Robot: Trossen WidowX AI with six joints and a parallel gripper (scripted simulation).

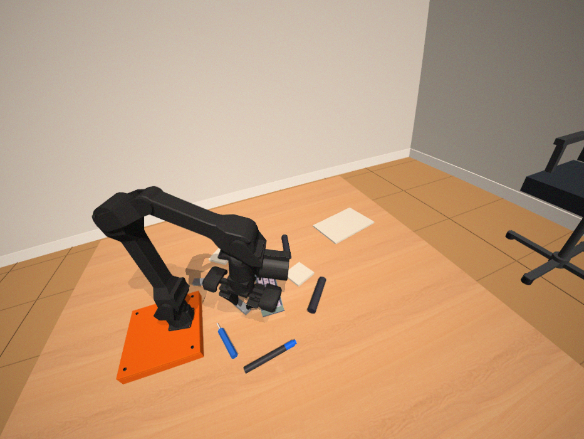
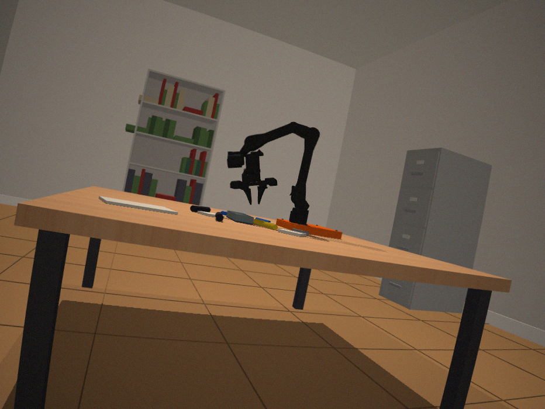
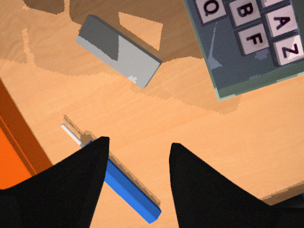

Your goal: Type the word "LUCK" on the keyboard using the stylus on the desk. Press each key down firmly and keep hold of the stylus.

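The blue stylus is 70 mm behind my gripper tip, 30 mm to the right of it and 60 mm below it. The rest, counted from my gripper tip: yellow highlighter: 20 mm behind, 180 mm to the left, 60 mm below; cream pad: 170 mm ahead, 130 mm to the left, 70 mm below; U key: 80 mm ahead, 90 mm to the left, 60 mm below.
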